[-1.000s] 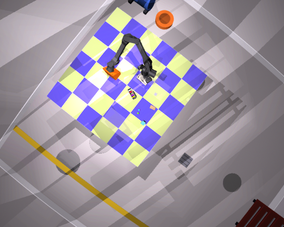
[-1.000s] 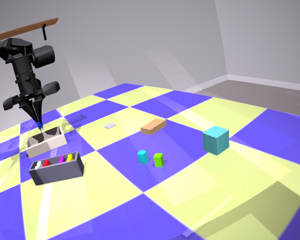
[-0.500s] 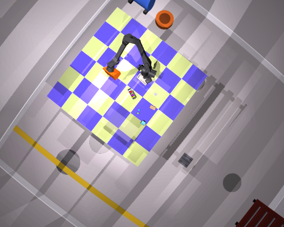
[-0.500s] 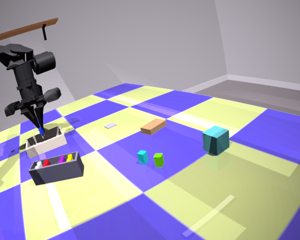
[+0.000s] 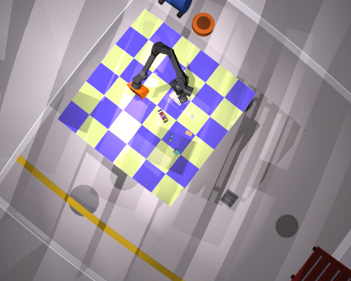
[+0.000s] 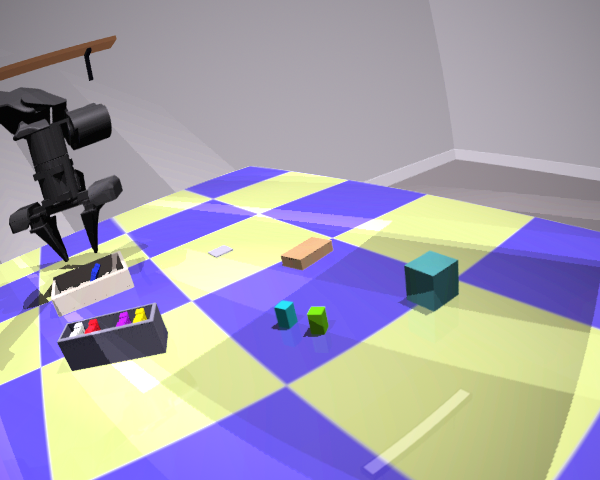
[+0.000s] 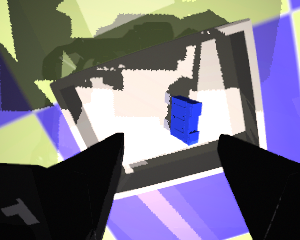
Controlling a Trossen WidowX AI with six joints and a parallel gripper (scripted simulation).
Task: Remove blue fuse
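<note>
Now: gripper tip 40 mm above the blue fuse and 10 mm short of it. Also, from my gripper tip: white fuse: 210 mm to the right, 30 mm below, 20 mm behind; then pale tray: 50 mm below; then red fuse: 220 mm to the right, 30 mm below.
</note>
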